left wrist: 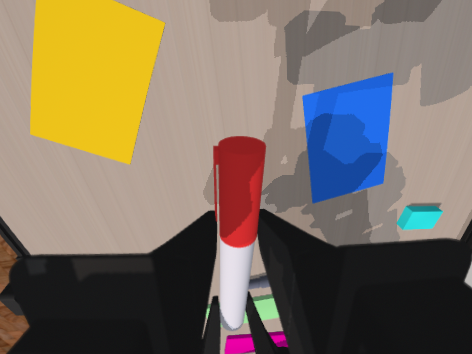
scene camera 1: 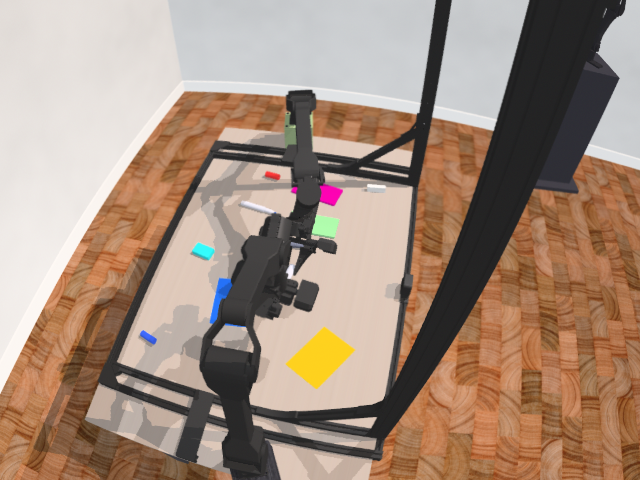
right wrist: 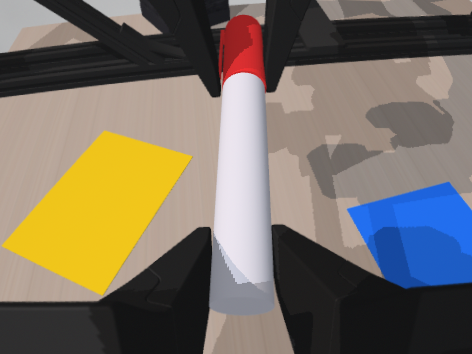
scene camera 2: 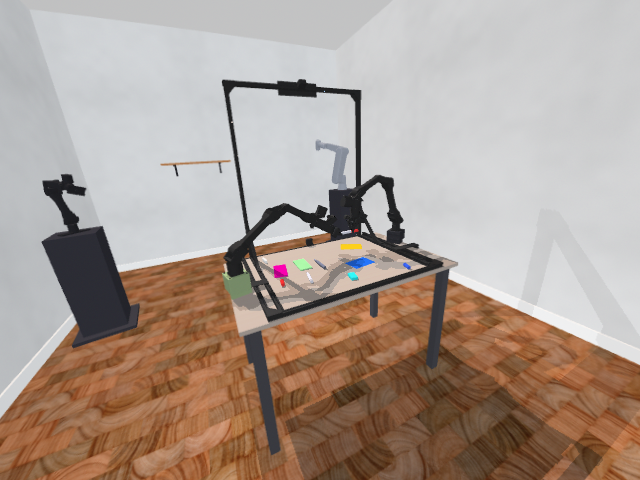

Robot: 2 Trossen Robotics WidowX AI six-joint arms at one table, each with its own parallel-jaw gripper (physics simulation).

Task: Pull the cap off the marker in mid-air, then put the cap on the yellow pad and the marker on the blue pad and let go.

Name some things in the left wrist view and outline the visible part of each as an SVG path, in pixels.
The left gripper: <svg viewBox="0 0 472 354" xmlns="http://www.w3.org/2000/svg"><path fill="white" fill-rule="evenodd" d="M215 210L207 211L176 236L149 253L40 254L28 256L15 262L9 272L9 282L30 327L7 354L200 354L217 254ZM260 209L257 230L260 254L290 354L472 354L472 287L464 282L472 263L472 250L467 243L452 238L340 245L336 247L312 236L266 209Z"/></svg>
A cyan block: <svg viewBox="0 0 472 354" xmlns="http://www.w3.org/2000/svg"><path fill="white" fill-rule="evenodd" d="M396 224L402 230L432 229L443 211L436 206L406 206Z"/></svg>
